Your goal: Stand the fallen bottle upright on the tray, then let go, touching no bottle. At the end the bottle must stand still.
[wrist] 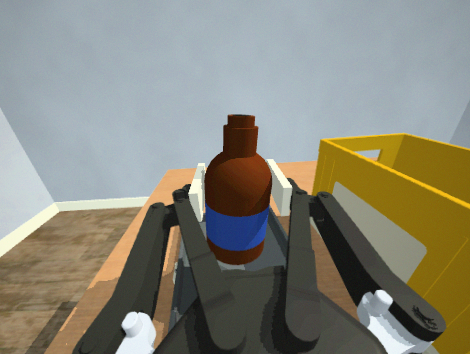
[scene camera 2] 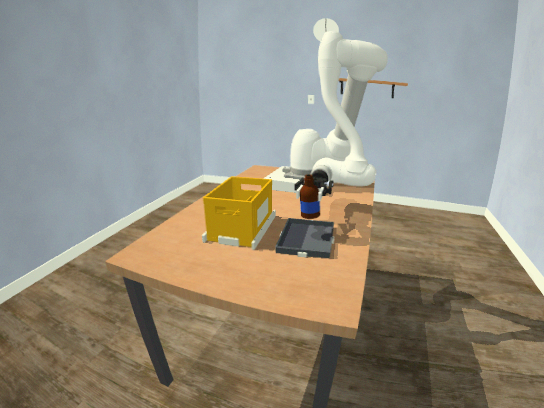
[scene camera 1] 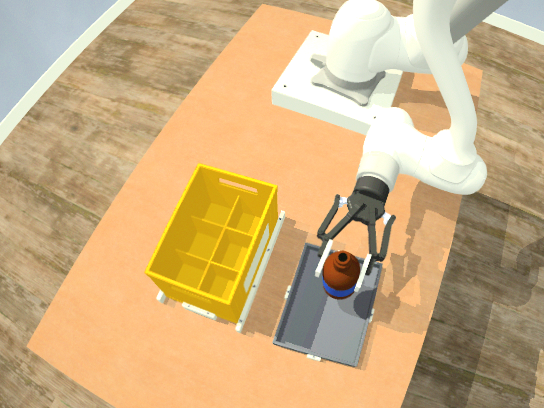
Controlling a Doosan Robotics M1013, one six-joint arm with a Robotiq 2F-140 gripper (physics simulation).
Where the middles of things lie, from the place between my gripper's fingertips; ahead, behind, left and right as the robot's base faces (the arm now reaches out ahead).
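Here is the brown bottle (scene camera 1: 341, 270), and my gripper is 10 mm above it and 30 mm past it.
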